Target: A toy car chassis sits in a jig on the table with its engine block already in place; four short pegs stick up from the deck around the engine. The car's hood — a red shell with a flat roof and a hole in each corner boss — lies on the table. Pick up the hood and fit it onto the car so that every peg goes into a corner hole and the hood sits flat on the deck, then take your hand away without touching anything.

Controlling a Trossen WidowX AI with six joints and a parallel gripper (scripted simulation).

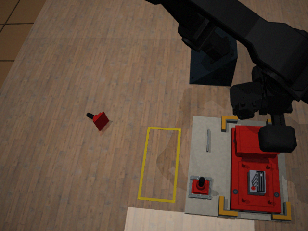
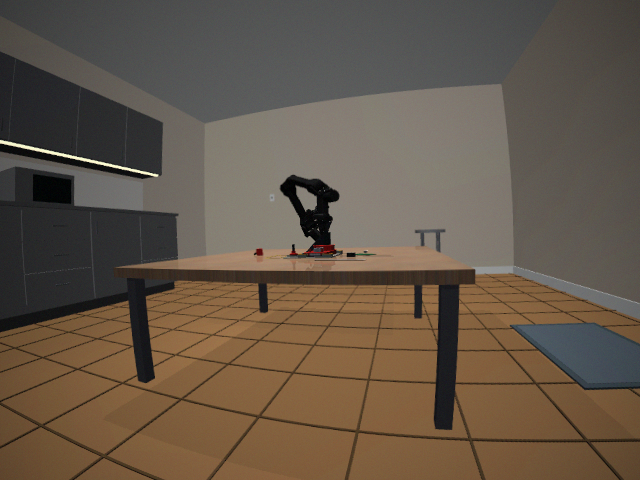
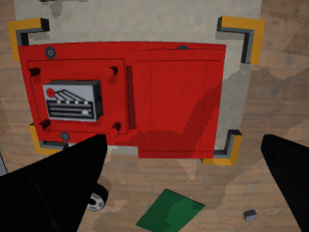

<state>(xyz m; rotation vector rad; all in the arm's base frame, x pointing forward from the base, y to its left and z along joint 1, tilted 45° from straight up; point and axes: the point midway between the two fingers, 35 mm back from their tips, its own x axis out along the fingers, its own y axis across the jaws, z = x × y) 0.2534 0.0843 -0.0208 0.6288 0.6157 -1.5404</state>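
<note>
Now: the red hood 60 mm below my gripper tip. From my gripper tip the other things lie so: grey jig (50 mm ahead, 30 mm to the right, 90 mm below); then grey engine block (100 mm ahead, 80 mm below); then socket (110 mm ahead, 130 mm to the right, 70 mm below).
</note>
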